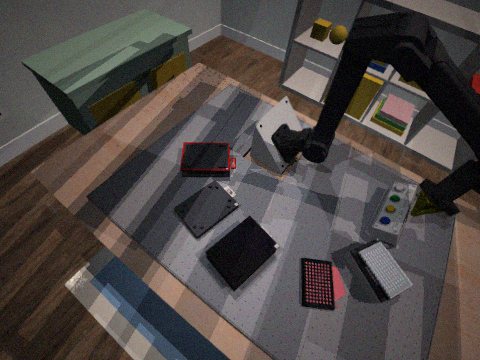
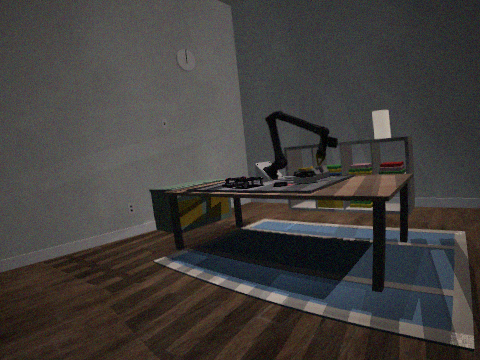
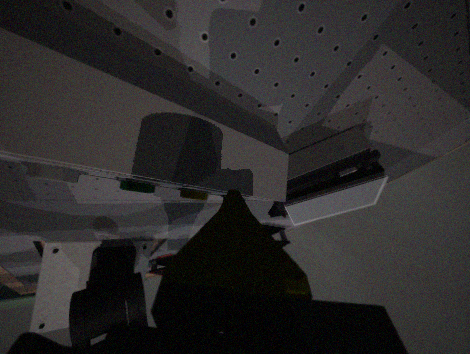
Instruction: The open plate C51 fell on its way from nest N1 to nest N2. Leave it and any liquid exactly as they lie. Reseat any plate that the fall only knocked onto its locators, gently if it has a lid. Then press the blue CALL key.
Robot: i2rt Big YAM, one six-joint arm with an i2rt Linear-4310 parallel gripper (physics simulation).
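Where they show: gripper, fingertip midpoint: (image 1: 412,215) (image 2: 318,165) (image 3: 232,196); arm's base at its link origin: (image 1: 284,143) (image 2: 270,173) (image 3: 112,270).
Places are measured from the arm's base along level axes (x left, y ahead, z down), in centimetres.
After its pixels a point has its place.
Observation:
The grey key box (image 1: 400,186) @[x 40.7, y -7.5, z -1.9 cm] (image 3: 75,114) @[x 46.0, y -6.0, z -1.1 cm] stands at the mat's right side, with white, green (image 1: 394,198) @[x 40.2, y -1.5, z -1.8 cm] (image 3: 136,185) @[x 41.6, y -2.3, z -2.0 cm], yellow (image 1: 390,208) @[x 40.1, y 3.1, z -1.8 cm] (image 3: 193,194) @[x 41.2, y 2.4, z -2.0 cm] and blue CALL (image 1: 385,220) @[x 40.0, y 8.3, z -1.9 cm] keys on top. My gripper (image 1: 419,206) (image 2: 318,162) @[x 45.4, y 3.4, z -4.4 cm] (image 3: 232,196) @[x 45.4, y 3.4, z -4.4 cm] is shut and empty, low beside the box's right wall. The open plate C51 (image 1: 318,283) @[x 32.0, y 34.6, z 3.7 cm] with red wells lies flat on the mat, with pink liquid (image 1: 338,288) @[x 37.6, y 32.0, z 5.0 cm] along its right edge. A white plate (image 1: 384,269) @[x 43.6, y 23.4, z -2.9 cm] (image 3: 334,201) @[x 44.7, y 21.7, z -2.7 cm] sits tilted on a black nest just in front of the key box. A black lidded plate (image 1: 241,251) @[x 10.3, y 41.2, z -0.2 cm] lies askew left of C51.
A bare dark nest (image 1: 205,208) @[x -6.7, y 36.2, z 3.2 cm] and a red-framed plate (image 1: 204,156) @[x -19.1, y 22.1, z 1.1 cm] lie at the mat's left. The arm's base sits on a grey wedge (image 1: 267,135) @[x -5.1, y 5.3, z -5.1 cm] at the back. A shelf unit (image 1: 291,58) stands behind the table, a green cabinet (image 1: 104,50) at the far left.

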